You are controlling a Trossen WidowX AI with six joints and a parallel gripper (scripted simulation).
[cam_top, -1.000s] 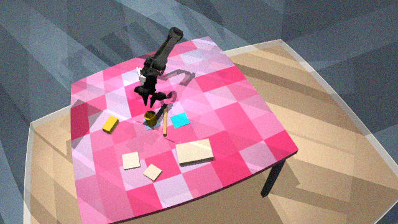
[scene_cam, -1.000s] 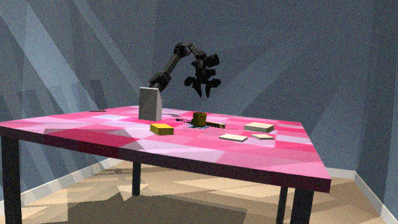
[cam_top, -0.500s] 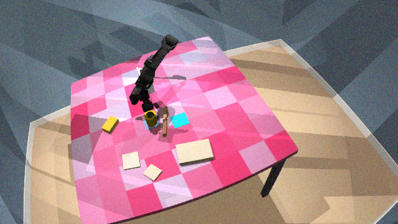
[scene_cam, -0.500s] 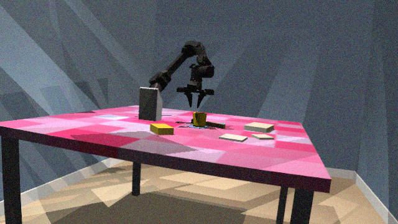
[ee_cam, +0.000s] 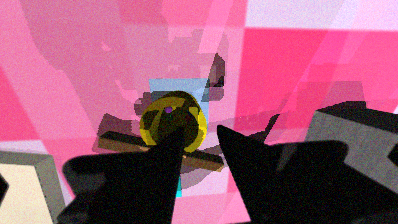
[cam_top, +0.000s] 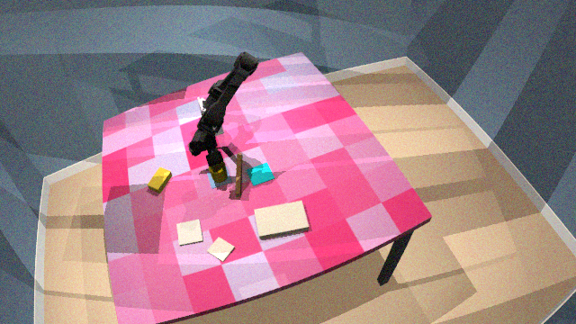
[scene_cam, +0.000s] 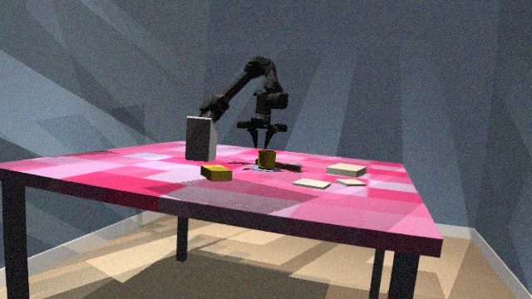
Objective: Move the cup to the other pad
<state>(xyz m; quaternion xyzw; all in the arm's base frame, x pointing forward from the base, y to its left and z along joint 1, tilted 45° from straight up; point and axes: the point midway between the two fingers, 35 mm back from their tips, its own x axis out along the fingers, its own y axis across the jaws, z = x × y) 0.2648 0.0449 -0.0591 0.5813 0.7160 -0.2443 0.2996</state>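
The dark yellow cup is 40 mm below my gripper tip and 20 mm ahead of it. From my gripper tip the other things lie so: wooden bar (90 mm to the left, 80 mm below, 40 mm ahead); then light blue pad (90 mm below, 30 mm ahead); then teal pad (170 mm to the left, 90 mm below, 60 mm ahead).
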